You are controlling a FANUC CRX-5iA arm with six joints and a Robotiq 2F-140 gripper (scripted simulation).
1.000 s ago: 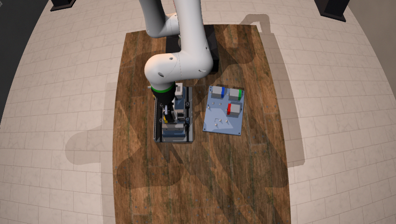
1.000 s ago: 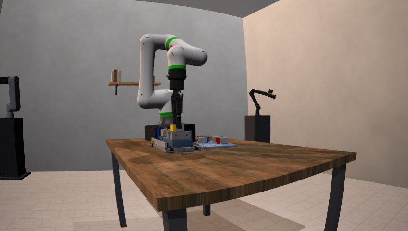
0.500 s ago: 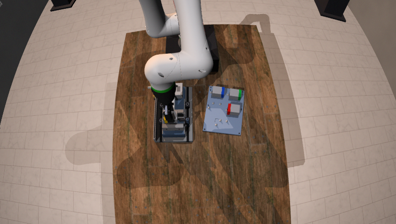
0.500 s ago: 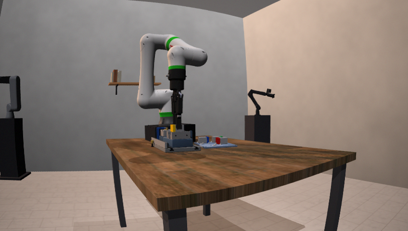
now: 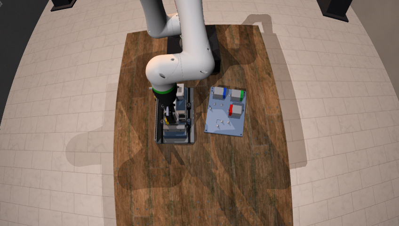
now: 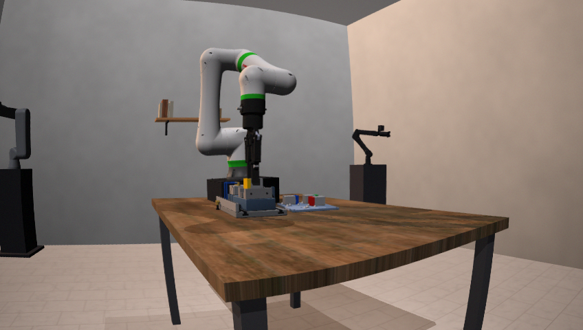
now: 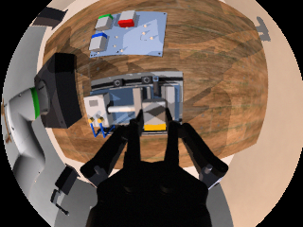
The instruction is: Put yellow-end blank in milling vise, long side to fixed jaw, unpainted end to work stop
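Now: hand 30 mm above the yellow-ended blank. From my hand the other things lie so: fixed jaw: 70 mm below, 40 mm ahead, 10 mm to the left; then blue-grey plate: 250 mm to the left, 140 mm below, 110 mm behind; then hosed block: 160 mm behind, 70 mm below, 10 mm to the right.
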